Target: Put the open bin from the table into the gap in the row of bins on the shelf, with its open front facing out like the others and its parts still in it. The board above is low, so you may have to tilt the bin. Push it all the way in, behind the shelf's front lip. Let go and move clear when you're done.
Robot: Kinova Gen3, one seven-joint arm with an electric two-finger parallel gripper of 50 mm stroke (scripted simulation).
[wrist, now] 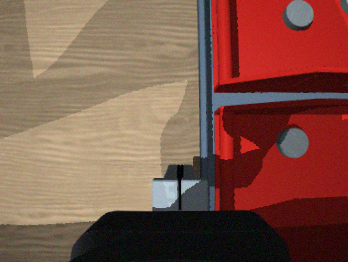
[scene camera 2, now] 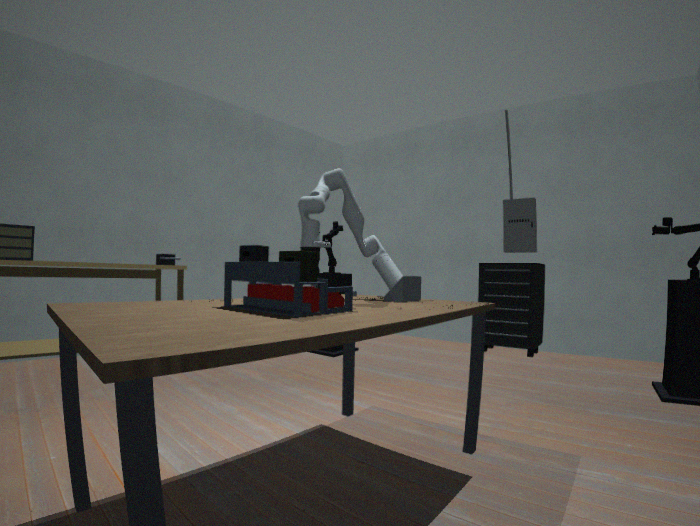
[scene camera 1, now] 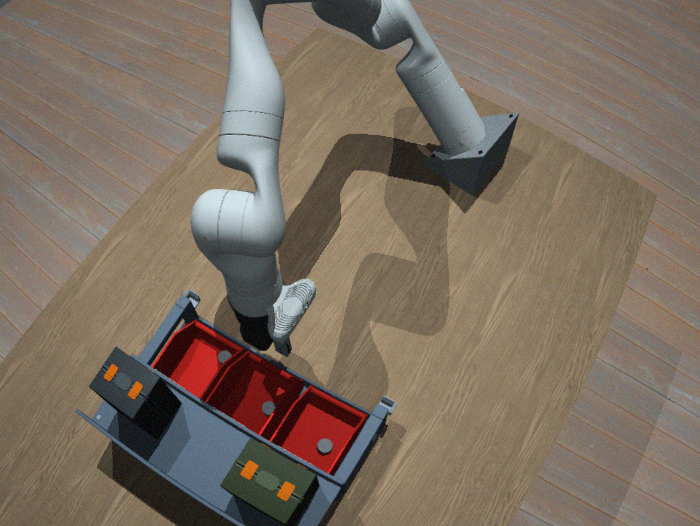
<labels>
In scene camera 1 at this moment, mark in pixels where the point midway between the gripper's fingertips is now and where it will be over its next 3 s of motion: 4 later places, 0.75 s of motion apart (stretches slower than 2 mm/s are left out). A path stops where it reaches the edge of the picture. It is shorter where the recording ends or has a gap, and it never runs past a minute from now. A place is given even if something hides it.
The gripper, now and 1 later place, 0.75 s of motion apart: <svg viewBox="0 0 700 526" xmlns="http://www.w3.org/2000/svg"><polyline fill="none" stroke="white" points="283,350 281,337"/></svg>
</labels>
